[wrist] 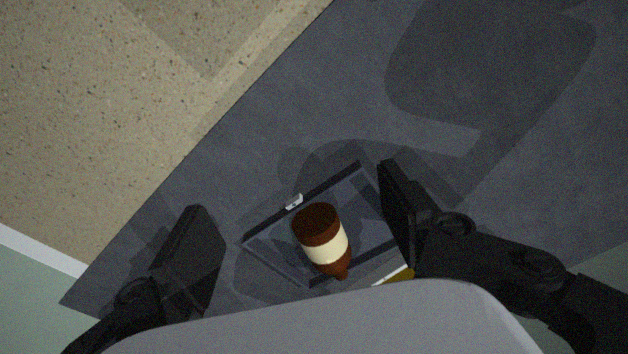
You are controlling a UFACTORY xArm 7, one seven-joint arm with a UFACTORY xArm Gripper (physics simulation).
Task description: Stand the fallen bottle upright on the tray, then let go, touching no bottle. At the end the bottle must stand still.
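Places are measured from the arm's base along level axes (x ahead, y left, z up), in metres.
Pixels of known places: gripper, fingertip midpoint: [295, 206].
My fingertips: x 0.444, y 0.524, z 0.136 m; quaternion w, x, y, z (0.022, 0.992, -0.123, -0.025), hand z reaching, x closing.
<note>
Behind a point stands the place of what it marks.
The fallen bottle [325, 248] @(x 0.376, y 0.322, z -0.015 m), dark brown with a cream label, lies in the tray. Its broad base points to the upper left and its neck to the lower right, over the near rim; whether the neck touches the rim I cannot tell. The tray [330, 181] @(x 0.419, y 0.382, z -0.083 m) is a shallow dark rectangle with a raised rim. My gripper [295, 206] @(x 0.444, y 0.524, z 0.136 m) is open and empty. Its two black fingers stand wide apart, one on either side of the bottle in the view, and neither appears to touch it. The right finger hides part of the tray's right side.
A corner of a yellow crate [400, 276] @(x 0.450, y 0.128, z -0.055 m) and a white strip [389, 272] @(x 0.433, y 0.133, z -0.067 m) show beyond the tray's lower right edge, partly hidden by the grey gripper body. A small white bracket [294, 202] @(x 0.351, y 0.376, z -0.078 m) sits at the tray's upper left rim. Speckled beige surface [100, 100] borders the dark mat [300, 100] @(x 0.436, y 0.511, z -0.093 m).
</note>
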